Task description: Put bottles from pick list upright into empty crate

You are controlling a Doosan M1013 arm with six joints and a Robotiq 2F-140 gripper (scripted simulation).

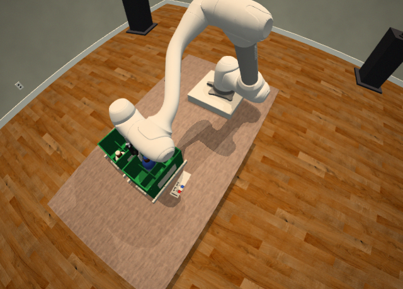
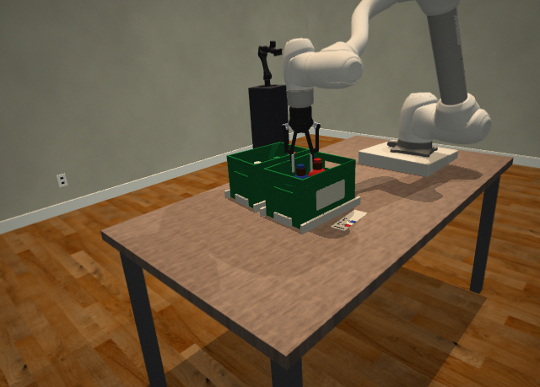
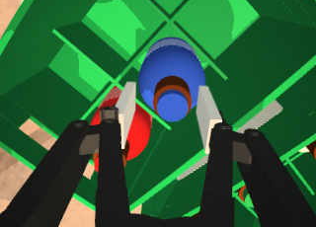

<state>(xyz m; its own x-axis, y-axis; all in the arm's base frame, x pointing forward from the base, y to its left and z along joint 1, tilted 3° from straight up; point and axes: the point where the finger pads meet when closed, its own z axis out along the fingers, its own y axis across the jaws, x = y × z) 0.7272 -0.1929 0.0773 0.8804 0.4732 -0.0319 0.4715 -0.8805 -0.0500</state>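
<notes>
Now: hand 80 mm above the blue-label bottle. The rest, counted from my hand: white-label bottle 40 mm ahead, 170 mm to the right, 80 mm below; then pick list 20 mm ahead, 190 mm to the left, 170 mm below; then green-label bottle 40 mm behind, 140 mm to the right, 80 mm below.
</notes>
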